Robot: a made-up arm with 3 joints.
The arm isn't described. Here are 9 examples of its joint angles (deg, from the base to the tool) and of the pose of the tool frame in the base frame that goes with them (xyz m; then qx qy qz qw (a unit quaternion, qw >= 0)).
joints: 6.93 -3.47 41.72
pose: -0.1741 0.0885 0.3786 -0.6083 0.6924 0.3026 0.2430
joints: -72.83 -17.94 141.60
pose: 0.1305 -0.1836 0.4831 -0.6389 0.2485 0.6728 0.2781
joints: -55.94 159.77 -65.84
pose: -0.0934 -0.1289 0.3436 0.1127 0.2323 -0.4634 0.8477
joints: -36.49 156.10 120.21
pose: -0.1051 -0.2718 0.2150 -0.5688 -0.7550 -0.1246 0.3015
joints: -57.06 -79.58 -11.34
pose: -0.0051 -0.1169 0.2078 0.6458 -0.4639 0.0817 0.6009
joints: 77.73 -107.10 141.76
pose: -0.2995 0.2976 0.4040 0.8555 0.2274 0.4597 0.0712
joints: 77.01 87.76 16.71
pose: -0.1388 0.3418 0.6086 -0.2108 0.8941 -0.2393 0.3144
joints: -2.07 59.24 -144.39
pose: -0.1260 -0.0984 0.2736 -0.1491 -0.5202 0.7016 0.4636
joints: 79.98 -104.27 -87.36
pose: -0.2357 0.3964 0.6017 0.7713 0.0080 -0.5918 0.2339
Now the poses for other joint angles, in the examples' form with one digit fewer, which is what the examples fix.
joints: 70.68 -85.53 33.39
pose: -0.123 0.323 0.406 -0.042 -0.386 -0.918 0.087
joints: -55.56 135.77 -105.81
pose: -0.027 -0.140 0.413 0.199 0.529 -0.561 0.605
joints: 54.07 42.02 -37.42
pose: -0.150 0.281 0.405 0.360 -0.914 0.119 0.147
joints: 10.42 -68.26 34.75
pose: -0.136 0.115 0.270 0.381 -0.666 -0.616 0.178
